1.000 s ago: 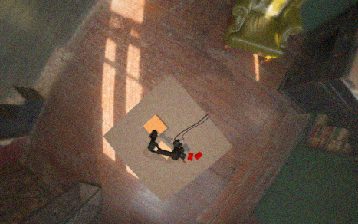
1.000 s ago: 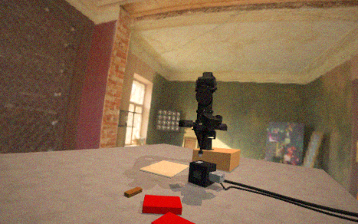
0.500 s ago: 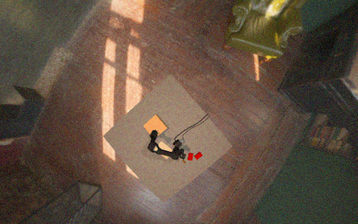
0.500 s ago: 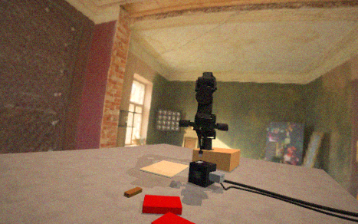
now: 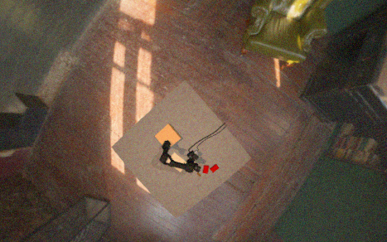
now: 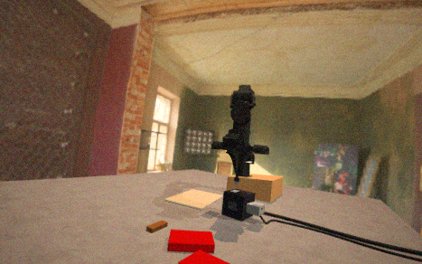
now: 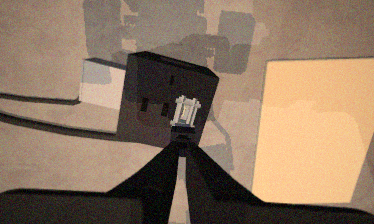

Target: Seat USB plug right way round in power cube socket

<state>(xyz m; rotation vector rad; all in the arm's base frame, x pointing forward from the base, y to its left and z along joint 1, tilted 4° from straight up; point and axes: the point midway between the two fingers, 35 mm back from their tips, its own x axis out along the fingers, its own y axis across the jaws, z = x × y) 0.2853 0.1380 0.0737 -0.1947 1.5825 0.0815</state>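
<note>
Now: gripper tip 20 mm above the dark USB plug. Also, from my gripper tip: small brown block 260 mm ahead, 60 mm to the right, 130 mm below; silver-framed socket 70 mm below; beige flat sheet 20 mm behind, 190 mm to the right, 130 mm below.
</note>
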